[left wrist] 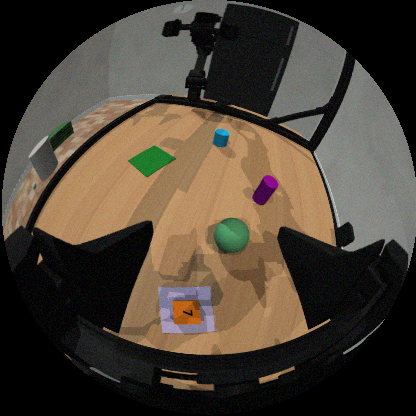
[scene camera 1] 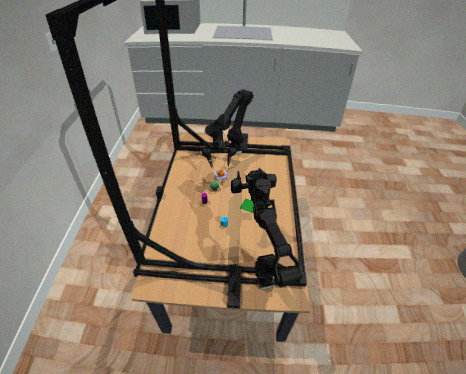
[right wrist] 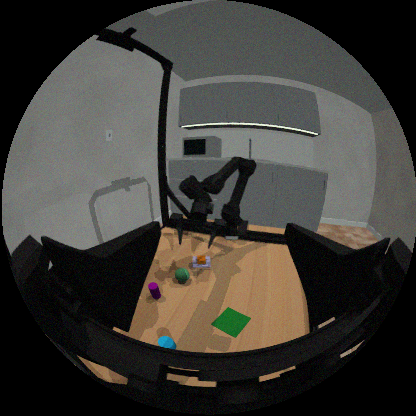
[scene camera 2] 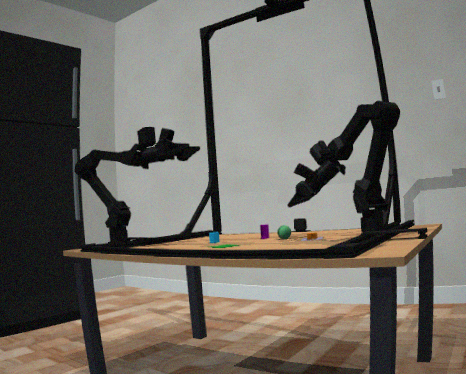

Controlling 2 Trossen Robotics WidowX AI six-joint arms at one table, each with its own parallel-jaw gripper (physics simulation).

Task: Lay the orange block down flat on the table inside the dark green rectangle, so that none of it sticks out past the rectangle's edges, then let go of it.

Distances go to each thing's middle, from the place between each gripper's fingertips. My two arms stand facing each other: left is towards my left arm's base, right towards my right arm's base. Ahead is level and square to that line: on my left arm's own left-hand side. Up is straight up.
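Counted from my left hand, the dark green rectangle (left wrist: 151,159) is 200 mm to the right, 130 mm ahead and 120 mm below. The green ball (left wrist: 231,234) is 100 mm below the same hand, 40 mm behind it and 40 mm to the right of it.
Counted from my right hand, the green ball is 260 mm to the left, 130 mm behind and 320 mm below. The dark green rectangle is 40 mm ahead of my right hand, 100 mm to the left of it and 340 mm below it.
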